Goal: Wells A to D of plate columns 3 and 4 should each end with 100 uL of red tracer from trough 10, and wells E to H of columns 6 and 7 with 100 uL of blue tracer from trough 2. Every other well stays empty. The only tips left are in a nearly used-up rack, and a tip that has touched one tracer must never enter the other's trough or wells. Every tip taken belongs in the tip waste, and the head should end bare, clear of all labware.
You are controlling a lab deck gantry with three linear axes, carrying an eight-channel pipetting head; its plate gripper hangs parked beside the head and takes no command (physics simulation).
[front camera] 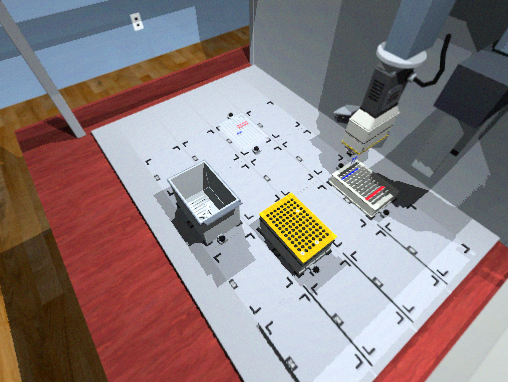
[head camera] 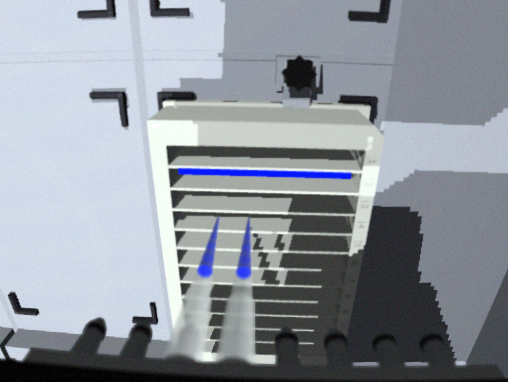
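The pipetting head hangs above the back end of the trough reservoir. It carries two tips side by side, with blue liquid in their lower ends, and the other nozzles are bare. The tips are above the reservoir, apart from it. A blue trough and a red trough show in it. The well plate has two short red rows and a short blue row. The parked plate gripper is partly in view beside the head; its opening cannot be told.
The yellow tip rack stands at the centre front with a few pale spots among dark holes. The tall grey waste bin stands to its left. Position brackets and small black knobs rise beside the labware.
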